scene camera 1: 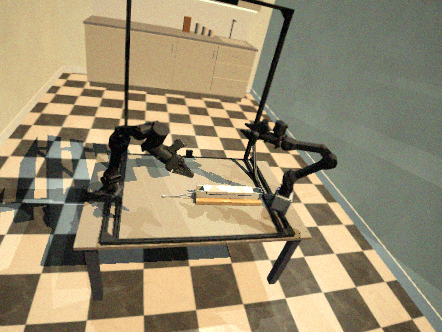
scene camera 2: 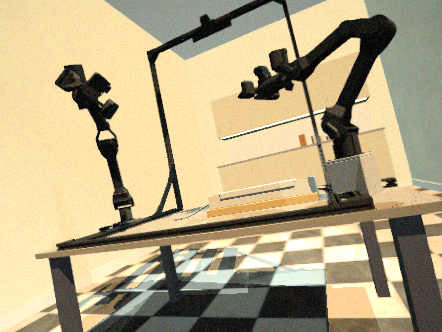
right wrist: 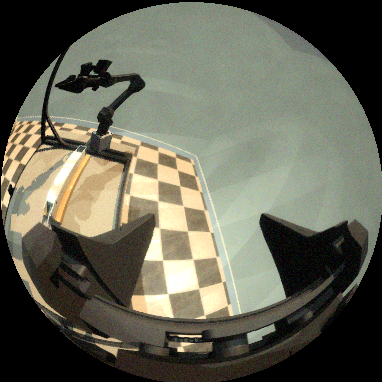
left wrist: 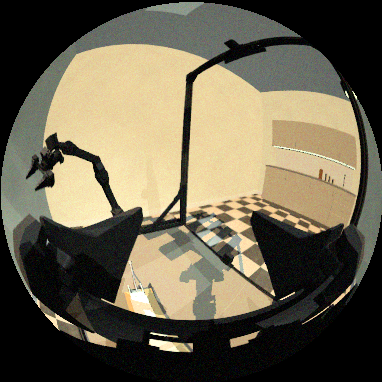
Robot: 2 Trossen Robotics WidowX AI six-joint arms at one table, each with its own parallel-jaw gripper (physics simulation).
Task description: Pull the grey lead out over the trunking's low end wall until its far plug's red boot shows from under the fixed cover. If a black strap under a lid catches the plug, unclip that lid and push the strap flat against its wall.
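Where they show: left gripper, fingertip midpoint: (scene camera 1: 242, 126) (scene camera 2: 246, 98) (left wrist: 198, 215); right gripper, fingertip midpoint: (scene camera 1: 193, 175) (scene camera 2: 96, 95) (right wrist: 209, 219) (left wrist: 29, 183); left arm's base, origin of the base link: (scene camera 1: 284, 193) (scene camera 2: 349, 156) (right wrist: 101, 132); right arm's base, origin of the base link: (scene camera 1: 110, 189) (scene camera 2: 127, 220).
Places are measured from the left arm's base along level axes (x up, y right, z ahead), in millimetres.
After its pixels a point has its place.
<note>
The white trunking (scene camera 1: 225, 189) {z 335, x -39, y -108 mm} (scene camera 2: 250, 192) {z 315, x -53, y -125 mm} (right wrist: 63, 176) {z 331, x -39, y -113 mm} lies on the table with an orange strip (scene camera 1: 227, 202) {z 299, x -96, y -144 mm} (scene camera 2: 265, 204) {z 257, x -100, y -122 mm} (right wrist: 70, 192) {z 330, x -101, y -163 mm} along its side. Thin pale leads (scene camera 1: 173, 196) {z 596, x -108, y -247 mm} (left wrist: 132, 272) {z 580, x -102, y -233 mm} run out of its left end in scene camera 1; which is the grey one cannot be told. Lids, strap, plug and red boot are too small to make out. My left gripper (scene camera 1: 245, 128) {z 351, x 324, y 0 mm} (left wrist: 198, 215) {z 351, x 324, y 0 mm} is open and empty, high above and behind the trunking. My right gripper (scene camera 1: 191, 174) {z 407, x 331, y -562 mm} (right wrist: 209, 219) {z 407, x 331, y -562 mm} is open and empty, raised above the table, apart from the leads.
A grey box (scene camera 1: 281, 202) {z 3, x -31, y -50 mm} (scene camera 2: 351, 175) {z -16, x -51, y -50 mm} (right wrist: 101, 143) {z 30, x -42, y -50 mm} stands by the left arm's base, near the trunking's right end in scene camera 1. A black frame (scene camera 1: 127, 65) {z 1043, x 485, y -51 mm} (scene camera 2: 161, 107) {z 1044, x 547, y -37 mm} (left wrist: 187, 145) {z 1056, x 406, y -23 mm} rises over the table (scene camera 1: 90, 235) {z 808, x -114, y -683 mm}. Black rails border the work surface.
</note>
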